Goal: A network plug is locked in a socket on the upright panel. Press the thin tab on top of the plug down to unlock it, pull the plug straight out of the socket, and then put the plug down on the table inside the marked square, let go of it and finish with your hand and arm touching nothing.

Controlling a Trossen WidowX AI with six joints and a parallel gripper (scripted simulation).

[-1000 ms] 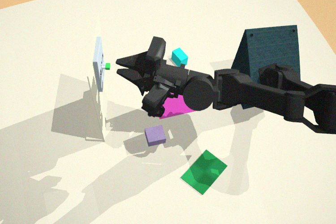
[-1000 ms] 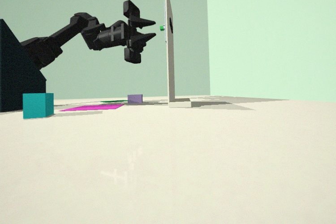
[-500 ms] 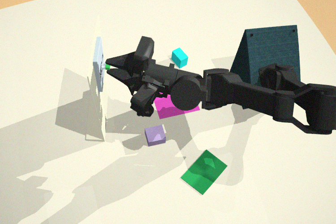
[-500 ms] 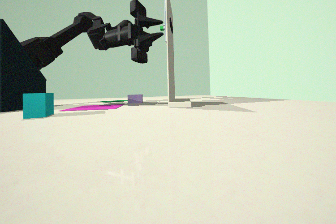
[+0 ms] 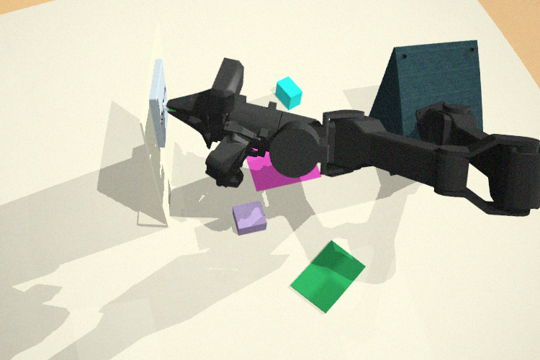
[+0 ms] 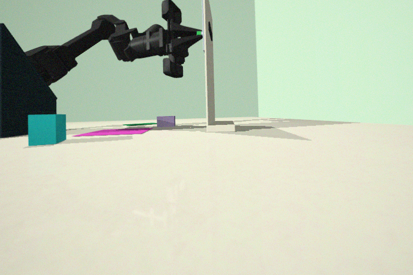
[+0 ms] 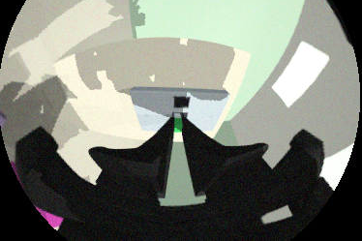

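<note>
Now: the magenta square 23 cm below my gripper tip and 19 cm behind it. Also, from my gripper tip: green plug: right at my gripper tip.
</note>
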